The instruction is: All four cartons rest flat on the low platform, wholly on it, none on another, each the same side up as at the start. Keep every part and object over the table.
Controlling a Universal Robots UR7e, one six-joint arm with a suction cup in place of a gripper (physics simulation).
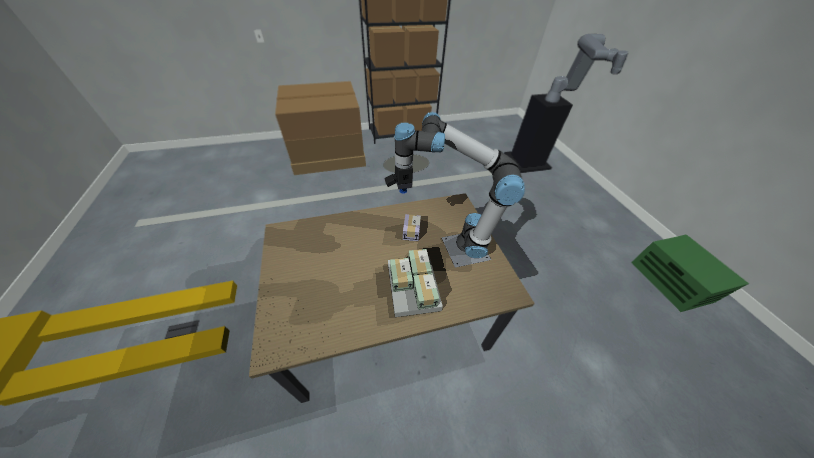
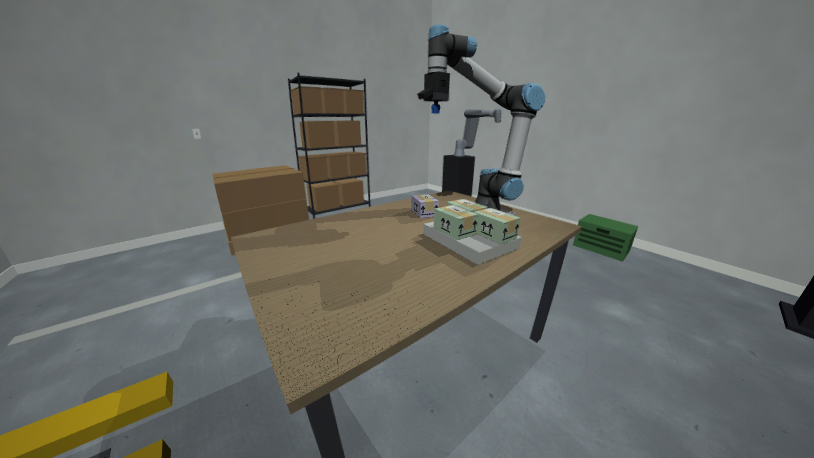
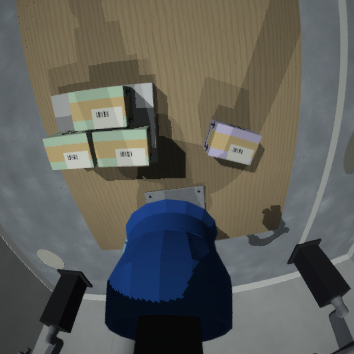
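A lilac carton [image 1: 411, 227] [image 2: 424, 205] [image 3: 233, 143] stands flat on the table, behind and apart from the low grey platform [image 1: 405, 303] [image 2: 478, 248] [image 3: 145, 94]. Three green cartons stand close together on the platform, none on another: the left one [image 1: 400, 275] [image 2: 455, 221] [image 3: 100, 107], the back one [image 1: 420, 262] [image 2: 466, 205] [image 3: 122, 147] and the front right one [image 1: 426, 291] [image 2: 498, 225] [image 3: 70, 151]. The platform's front left part is bare. My blue suction cup [image 1: 403, 190] [image 2: 435, 108] [image 3: 171, 215] is open, holds nothing and hangs high above the table's back part.
The arm's base plate [image 1: 470, 260] [image 3: 175, 195] is on the table [image 1: 324, 256] [image 2: 318, 244] [image 3: 200, 30], right of the cartons. Stacked brown boxes [image 1: 321, 128] [image 2: 261, 199] and a shelf rack [image 1: 405, 66] [image 2: 366, 148] stand behind the table on the floor.
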